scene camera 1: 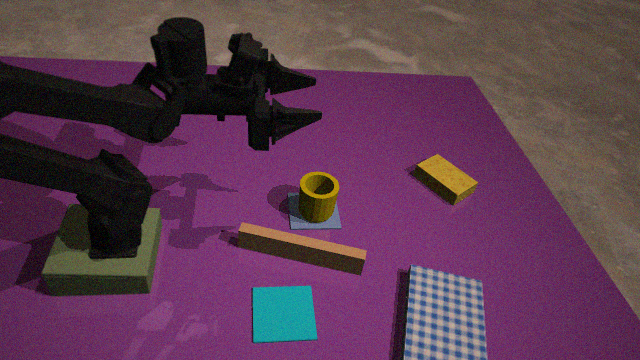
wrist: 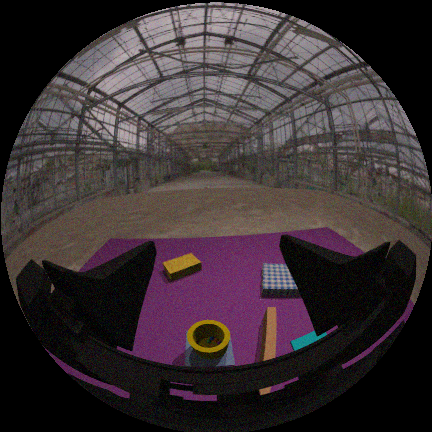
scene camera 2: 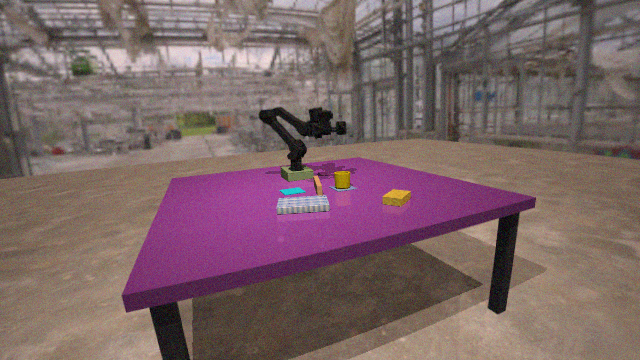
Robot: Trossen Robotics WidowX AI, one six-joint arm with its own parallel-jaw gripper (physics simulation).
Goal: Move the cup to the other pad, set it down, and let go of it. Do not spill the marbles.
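Frame: origin at the arm's base, x ahead, y left, z up, level; centimetres.
Seen in the pictures: gripper, between the fingertips: (scene camera 1: 318, 97) (wrist: 218, 245) (scene camera 2: 334, 128); arm's base, origin of its link: (scene camera 1: 115, 241) (scene camera 2: 296, 169).
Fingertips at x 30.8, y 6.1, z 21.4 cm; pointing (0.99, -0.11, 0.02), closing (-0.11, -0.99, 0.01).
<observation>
Pixels of each thing's middle, then the offset from my fingertips to it. "*": a spot on its surface instead. Level surfaces: height alone.
- yellow cup, middle of its body: (scene camera 1: 317, 198) (wrist: 209, 341) (scene camera 2: 342, 180) dx +2.7, dy +1.5, dz -22.5 cm
- grey-blue pad, middle of its body: (scene camera 1: 313, 214) (wrist: 208, 349) (scene camera 2: 343, 190) dx +2.4, dy +1.9, dz -27.1 cm
- flat cyan square, a spot on its surface: (scene camera 1: 284, 314) (scene camera 2: 291, 191) * dx -6.4, dy -19.3, dz -25.9 cm
- wooden bar, a spot on its surface: (scene camera 1: 301, 249) * dx -2.2, dy -9.5, dz -23.1 cm
- yellow sponge-like block, middle of its body: (scene camera 1: 445, 178) (wrist: 181, 265) (scene camera 2: 396, 197) dx +31.5, dy +7.0, dz -24.7 cm
- blue-and-white checked block, middle of its body: (scene camera 1: 443, 323) (wrist: 290, 277) (scene camera 2: 303, 204) dx +17.5, dy -24.7, dz -25.0 cm
- purple table, height of its surface: dz -26.2 cm
A yellow cup (scene camera 1: 318, 200) (scene camera 2: 342, 180) (wrist: 208, 351) stands upright on a grey-blue pad (scene camera 1: 296, 222) (scene camera 2: 351, 188) (wrist: 230, 358). Small dark and coloured bits, the marbles, show inside it in the wrist view. The other pad, a flat cyan square (scene camera 1: 284, 314) (scene camera 2: 292, 191) (wrist: 306, 340), lies on the far side of a wooden bar from the cup, with nothing on it. My gripper (scene camera 1: 318, 98) (wrist: 218, 245) is open and empty. It is held level, high above the table and above the cup's height, apart from the cup. In scene camera 2 its fingers are too small to tell apart.
The wooden bar (scene camera 1: 301, 249) (scene camera 2: 318, 185) (wrist: 270, 333) lies between the two pads. A yellow sponge-like block (scene camera 1: 446, 178) (scene camera 2: 397, 197) (wrist: 182, 266) and a blue-and-white checked block (scene camera 1: 445, 315) (scene camera 2: 303, 204) (wrist: 280, 280) lie farther from the arm's green base (scene camera 1: 102, 280) (scene camera 2: 297, 173) on the purple table (scene camera 1: 380, 130) (scene camera 2: 225, 240).
</observation>
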